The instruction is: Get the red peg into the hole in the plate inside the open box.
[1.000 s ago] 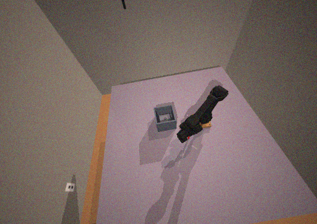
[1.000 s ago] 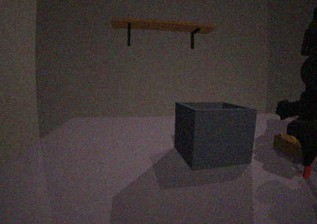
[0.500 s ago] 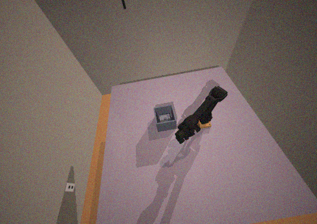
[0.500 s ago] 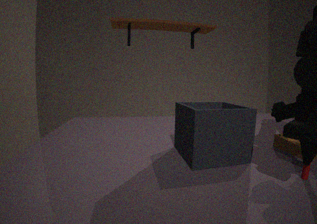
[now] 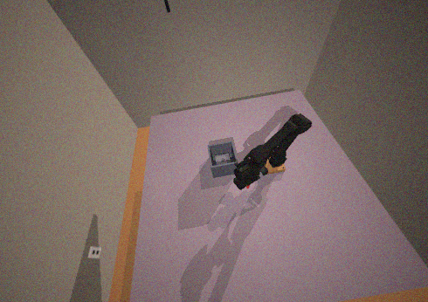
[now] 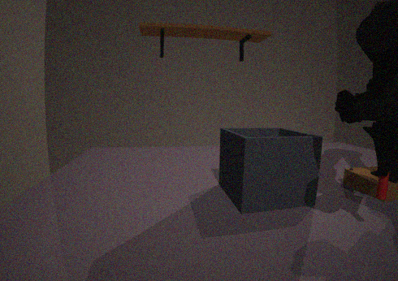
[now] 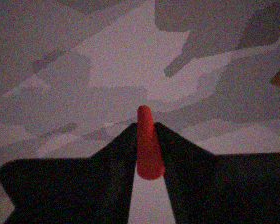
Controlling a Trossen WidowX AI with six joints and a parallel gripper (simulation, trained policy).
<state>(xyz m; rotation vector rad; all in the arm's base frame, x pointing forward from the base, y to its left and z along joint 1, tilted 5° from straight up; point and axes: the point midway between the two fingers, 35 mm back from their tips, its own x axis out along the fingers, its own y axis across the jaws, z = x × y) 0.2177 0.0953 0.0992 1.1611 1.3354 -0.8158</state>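
Right now my gripper tip is 21 cm to the left of the pale plate, 9 cm short of it and 5 cm above it. The rest, counted from my gripper tip: red peg: right at my gripper tip.
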